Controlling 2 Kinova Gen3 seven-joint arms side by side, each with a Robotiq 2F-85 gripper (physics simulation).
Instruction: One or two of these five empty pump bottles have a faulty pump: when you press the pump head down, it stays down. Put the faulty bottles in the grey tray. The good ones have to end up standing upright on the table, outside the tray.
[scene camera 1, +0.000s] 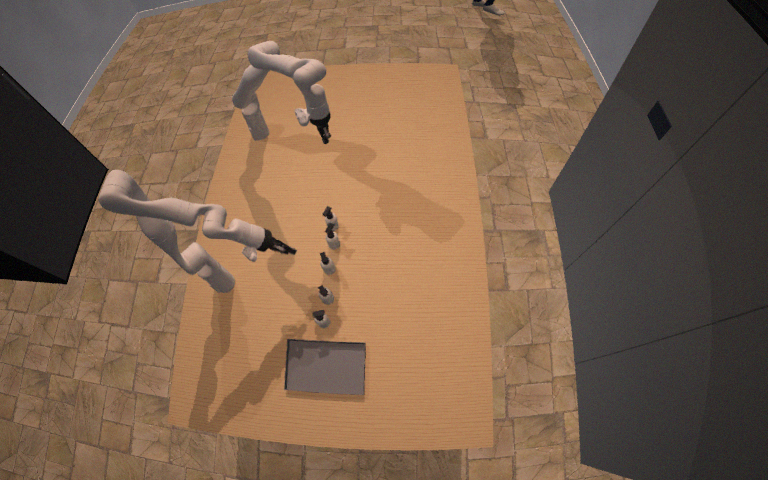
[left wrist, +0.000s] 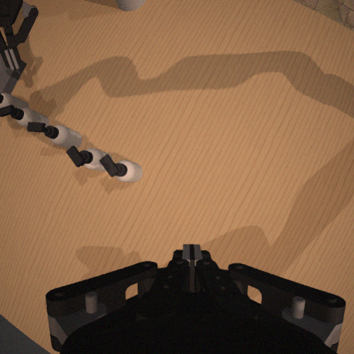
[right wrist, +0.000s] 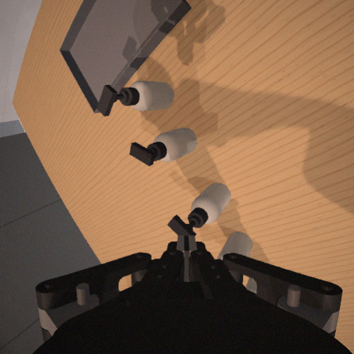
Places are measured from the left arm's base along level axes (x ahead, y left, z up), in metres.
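Pixels of known places: left gripper, between the fingertips: (scene camera 1: 326, 142); right gripper, between the fingertips: (scene camera 1: 295, 252); left arm's base, origin of its link: (scene camera 1: 261, 133); right arm's base, origin of its link: (scene camera 1: 225, 282).
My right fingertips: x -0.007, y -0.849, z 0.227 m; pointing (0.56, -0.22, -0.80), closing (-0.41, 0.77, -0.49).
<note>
For each thing: its top centre in the pictures, then the offset to it from my right fingertips. Level surfaces: height alone.
- topmost, centre of its top: (scene camera 1: 327, 209) 0.169 m ahead, 0.161 m left, 0.087 m down
- lowest, centre of its top: (scene camera 1: 316, 313) 0.018 m back, 0.211 m right, 0.087 m down
- grey tray, centre of its top: (scene camera 1: 324, 366) 0.082 m back, 0.379 m right, 0.197 m down
- wooden table, height of its surface: 0.227 m down
Several white pump bottles with black heads stand upright in a row. The topmost (scene camera 1: 331, 217) (left wrist: 131, 171) and second (scene camera 1: 333, 240) (left wrist: 95, 159) are close together, then come the third (scene camera 1: 327, 263) (left wrist: 66, 136) (right wrist: 212, 202), fourth (scene camera 1: 325, 294) (right wrist: 177, 144) and lowest (scene camera 1: 321, 319) (right wrist: 154, 95). The lowest bottle's head stands off its collar on a visible stem; the others' head heights are hard to compare. The grey tray (scene camera 1: 334, 373) (right wrist: 100, 50) is empty, below the row. My left gripper (scene camera 1: 326, 140) (left wrist: 190, 255) is shut, above the row. My right gripper (scene camera 1: 293, 251) (right wrist: 185, 247) is shut, left of the third bottle.
The wooden table (scene camera 1: 419, 339) carries both arms at its left side, the left arm's base (scene camera 1: 257, 127) above the right arm's base (scene camera 1: 220, 280). Arm shadows cross the table and the lower bottles. A dark cabinet (scene camera 1: 634, 254) stands beyond the table's right edge.
</note>
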